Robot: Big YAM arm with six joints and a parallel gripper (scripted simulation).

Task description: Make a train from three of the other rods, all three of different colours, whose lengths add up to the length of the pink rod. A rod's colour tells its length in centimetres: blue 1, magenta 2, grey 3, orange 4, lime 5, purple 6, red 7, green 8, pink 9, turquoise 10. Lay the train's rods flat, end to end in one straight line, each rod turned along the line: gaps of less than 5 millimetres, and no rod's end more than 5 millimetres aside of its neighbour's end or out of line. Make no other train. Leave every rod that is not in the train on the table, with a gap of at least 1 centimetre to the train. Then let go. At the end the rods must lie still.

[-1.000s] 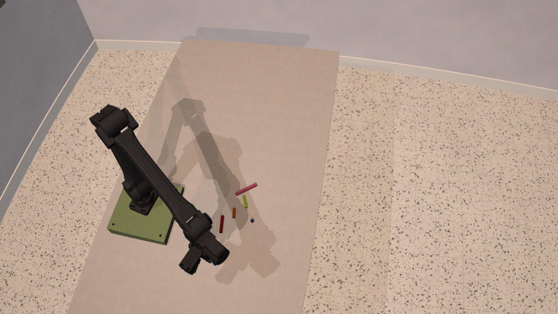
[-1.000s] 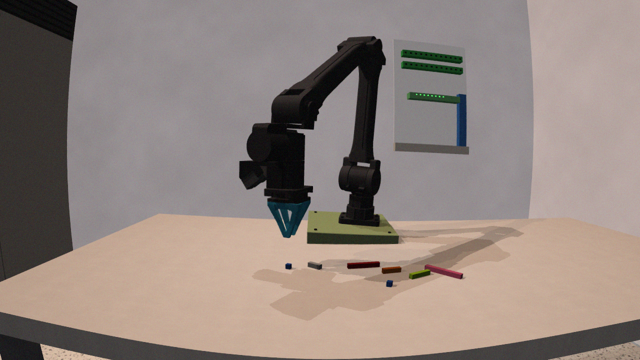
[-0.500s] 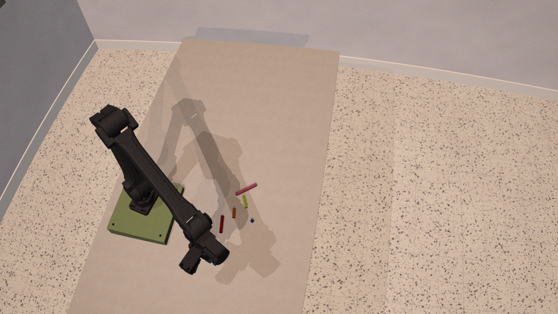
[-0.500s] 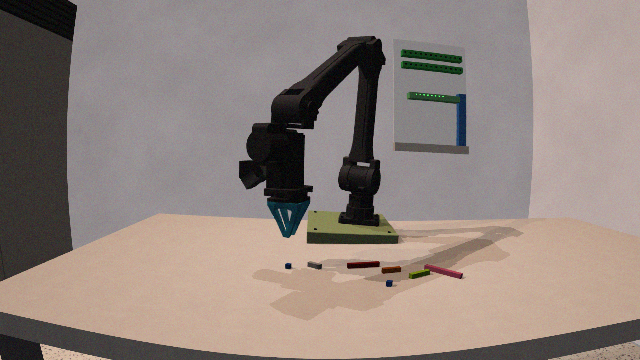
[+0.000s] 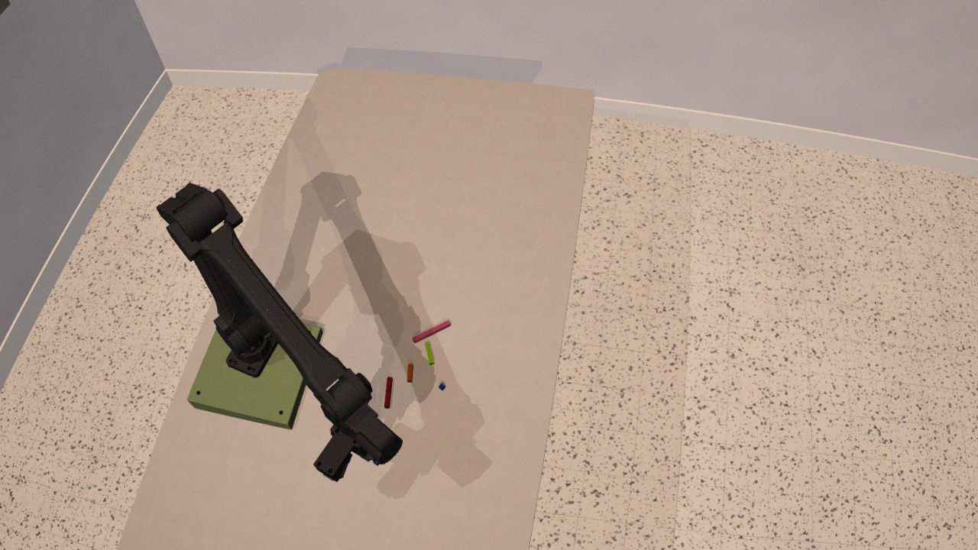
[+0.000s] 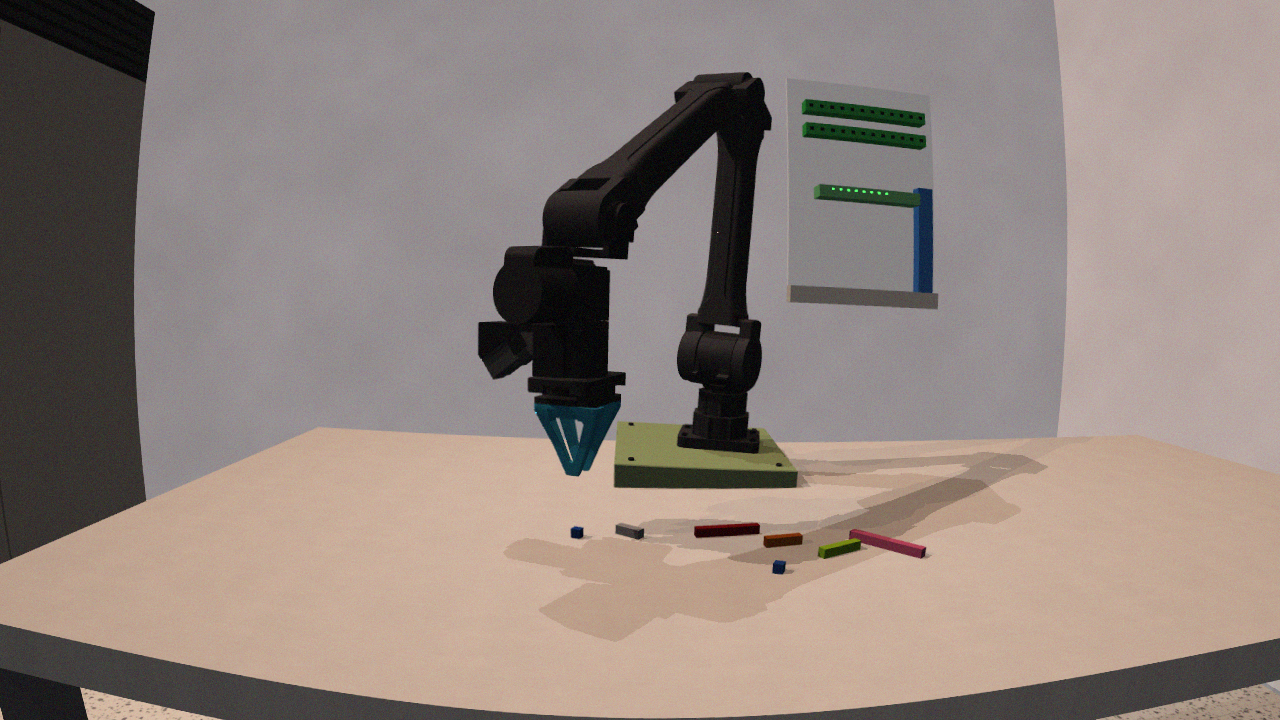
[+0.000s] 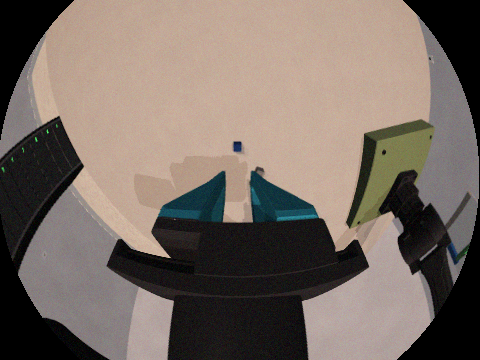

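My gripper is now 7 cm above the grey rod, 5 cm to the right of it and 2 cm past it. Round my hand: red rod (15 cm to the left, 7 cm below, 4 cm behind); lime rod (27 cm to the left, 7 cm below, 1 cm ahead); orange rod (21 cm to the left, 7 cm below, 1 cm behind).
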